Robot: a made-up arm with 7 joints.
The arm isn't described. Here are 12 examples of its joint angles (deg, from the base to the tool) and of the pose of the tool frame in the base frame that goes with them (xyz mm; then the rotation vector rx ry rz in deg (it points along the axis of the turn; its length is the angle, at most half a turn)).
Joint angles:
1: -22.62 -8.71 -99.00 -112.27 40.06 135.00 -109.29
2: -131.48 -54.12 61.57 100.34 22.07 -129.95 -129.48
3: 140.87 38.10 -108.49 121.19 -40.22 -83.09 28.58
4: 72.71 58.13 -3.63 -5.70 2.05 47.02 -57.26
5: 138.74 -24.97 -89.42 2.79 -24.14 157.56 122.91
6: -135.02 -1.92 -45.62 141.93 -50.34 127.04 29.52
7: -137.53 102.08 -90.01 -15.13 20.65 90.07 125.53
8: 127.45 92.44 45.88 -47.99 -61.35 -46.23 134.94
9: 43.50 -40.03 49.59 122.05 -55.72 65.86 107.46
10: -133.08 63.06 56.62 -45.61 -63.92 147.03 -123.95
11: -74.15 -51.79 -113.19 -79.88 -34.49 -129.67 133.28
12: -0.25 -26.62 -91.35 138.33 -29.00 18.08 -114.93
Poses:
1: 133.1 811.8 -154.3 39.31 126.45 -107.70
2: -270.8 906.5 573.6 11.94 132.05 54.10
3: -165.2 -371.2 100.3 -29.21 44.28 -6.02
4: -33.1 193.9 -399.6 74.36 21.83 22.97
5: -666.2 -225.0 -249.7 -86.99 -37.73 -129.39
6: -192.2 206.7 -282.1 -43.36 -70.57 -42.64
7: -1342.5 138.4 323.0 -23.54 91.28 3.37
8: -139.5 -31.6 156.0 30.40 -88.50 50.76
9: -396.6 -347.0 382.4 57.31 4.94 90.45
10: -481.7 353.0 -112.7 45.65 67.47 -0.72
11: -70.9 494.0 -105.6 -79.84 44.55 -56.40
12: 7.4 341.2 -63.7 -119.29 -123.21 27.04
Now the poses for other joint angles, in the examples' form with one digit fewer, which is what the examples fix.
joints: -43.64 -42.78 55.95 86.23 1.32 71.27 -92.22
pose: 630 -83 470 -75.3 -10.6 17.8
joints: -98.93 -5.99 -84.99 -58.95 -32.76 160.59 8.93
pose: -370 669 -71 113.8 39.7 7.3
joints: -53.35 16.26 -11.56 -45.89 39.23 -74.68 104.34
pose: 159 196 -377 -152.2 10.2 -59.0
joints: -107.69 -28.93 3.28 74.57 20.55 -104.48 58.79
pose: 198 684 -52 156.8 -27.5 64.0
